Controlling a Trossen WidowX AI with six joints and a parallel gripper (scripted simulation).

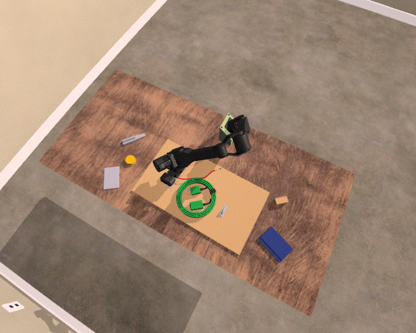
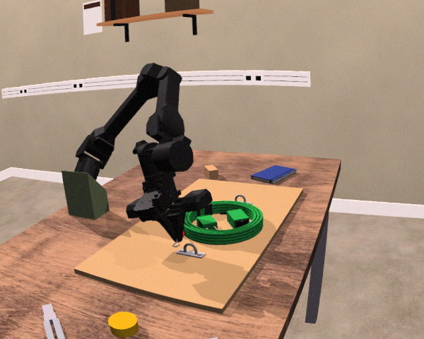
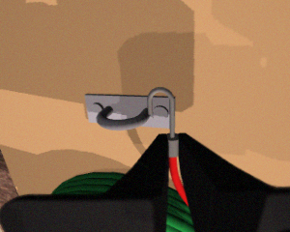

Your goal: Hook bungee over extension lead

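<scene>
My hand is 14 cm to the right of the extension lead, 6 cm short of it and 4 cm above it. Also, from my hand: yellow disc: 28 cm to the right, 6 cm below, 3 cm ahead; then grey tool: 33 cm to the right, 10 cm behind, 6 cm below; then grey plate: 32 cm to the right, 15 cm ahead, 6 cm below.
</scene>
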